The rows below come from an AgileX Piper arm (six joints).
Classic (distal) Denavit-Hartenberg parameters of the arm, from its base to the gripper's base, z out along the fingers. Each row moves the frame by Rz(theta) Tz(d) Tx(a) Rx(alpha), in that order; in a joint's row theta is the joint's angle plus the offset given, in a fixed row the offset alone. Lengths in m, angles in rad.
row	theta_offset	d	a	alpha
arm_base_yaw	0	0.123	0	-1.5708
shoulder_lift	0.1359	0	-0.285	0
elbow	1.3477	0	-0.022	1.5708
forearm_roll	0	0.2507	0	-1.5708
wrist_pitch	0	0	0	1.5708
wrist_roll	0	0.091	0	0
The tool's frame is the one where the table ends.
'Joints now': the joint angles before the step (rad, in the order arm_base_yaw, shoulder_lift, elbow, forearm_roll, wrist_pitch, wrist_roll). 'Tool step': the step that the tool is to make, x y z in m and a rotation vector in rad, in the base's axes. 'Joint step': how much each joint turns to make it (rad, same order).
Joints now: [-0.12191 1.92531 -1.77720 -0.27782 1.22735 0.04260]
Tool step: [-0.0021 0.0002 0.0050 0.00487 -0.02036 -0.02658]
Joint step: [0.00006 -0.01201 -0.00018 -0.00098 0.00006 0.02892]
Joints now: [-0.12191 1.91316 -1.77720 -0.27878 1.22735 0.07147]
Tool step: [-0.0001 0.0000 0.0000 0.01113 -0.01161 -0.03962]
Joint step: [-0.00001 -0.00006 0.00000 0.00001 0.00100 0.04272]
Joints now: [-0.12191 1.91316 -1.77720 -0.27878 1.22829 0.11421]
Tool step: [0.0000 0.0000 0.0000 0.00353 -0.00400 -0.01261]
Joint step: [0.00000 0.00000 -0.00001 0.00000 0.00001 0.01369]
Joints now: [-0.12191 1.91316 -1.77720 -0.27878 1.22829 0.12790]
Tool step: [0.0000 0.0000 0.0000 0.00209 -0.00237 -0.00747]
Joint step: [0.00000 0.00000 0.00000 0.00000 0.00001 0.00811]
